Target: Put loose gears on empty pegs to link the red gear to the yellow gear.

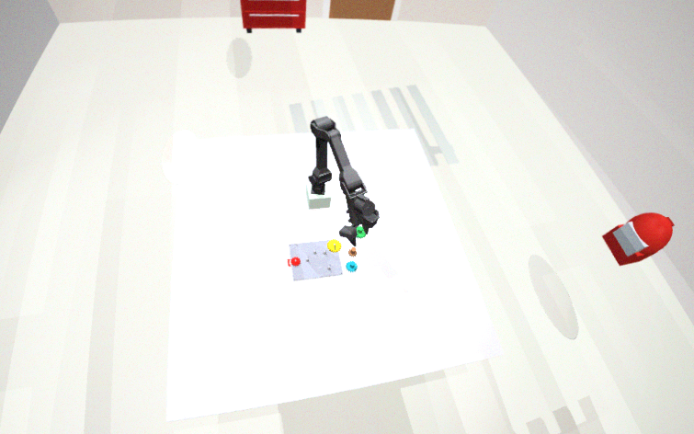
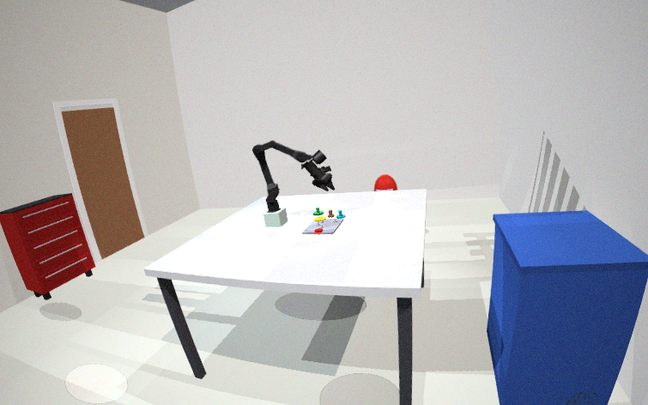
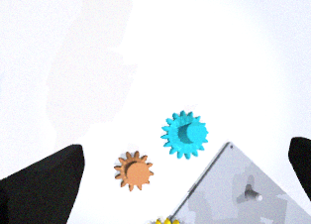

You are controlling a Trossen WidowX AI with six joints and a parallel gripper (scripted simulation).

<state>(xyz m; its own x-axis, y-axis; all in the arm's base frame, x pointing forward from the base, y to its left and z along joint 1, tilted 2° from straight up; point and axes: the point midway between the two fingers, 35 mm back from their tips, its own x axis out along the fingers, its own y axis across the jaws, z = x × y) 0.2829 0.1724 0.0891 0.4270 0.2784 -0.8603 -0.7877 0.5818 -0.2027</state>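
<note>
Right now my gripper tip is 140 mm above the green gear, 120 mm past it and 20 mm to the right of it. Round my gripper tip: brown gear: 140 mm below, 20 mm behind, 10 mm to the right; yellow gear: 140 mm below, 100 mm to the right, 40 mm behind; cyan gear: 140 mm below, 50 mm ahead, 20 mm to the right.
</note>
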